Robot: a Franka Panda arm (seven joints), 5 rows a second.
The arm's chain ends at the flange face. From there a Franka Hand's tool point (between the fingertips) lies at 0.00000 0.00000 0.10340 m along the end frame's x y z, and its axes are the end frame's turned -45 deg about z.
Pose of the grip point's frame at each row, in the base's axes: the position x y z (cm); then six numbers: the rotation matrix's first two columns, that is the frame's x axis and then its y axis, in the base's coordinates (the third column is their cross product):
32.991, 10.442, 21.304, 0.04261, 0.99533, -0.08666, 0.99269, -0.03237, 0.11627
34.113, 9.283, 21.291, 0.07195, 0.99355, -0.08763, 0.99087, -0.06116, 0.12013
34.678, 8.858, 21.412, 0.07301, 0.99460, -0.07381, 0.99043, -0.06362, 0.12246
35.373, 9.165, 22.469, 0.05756, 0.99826, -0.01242, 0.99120, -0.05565, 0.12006
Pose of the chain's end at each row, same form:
31.823, 11.383, 31.535, 0.73207, 0.68092, 0.02094, 0.67181, -0.72669, 0.14349
32.934, 10.270, 31.516, 0.75153, 0.65930, 0.02298, 0.64977, -0.74579, 0.14691
33.467, 9.706, 31.646, 0.75197, 0.65830, 0.03440, 0.64871, -0.74827, 0.13878
34.141, 9.364, 32.733, 0.74159, 0.66653, 0.07611, 0.66018, -0.74523, 0.09368

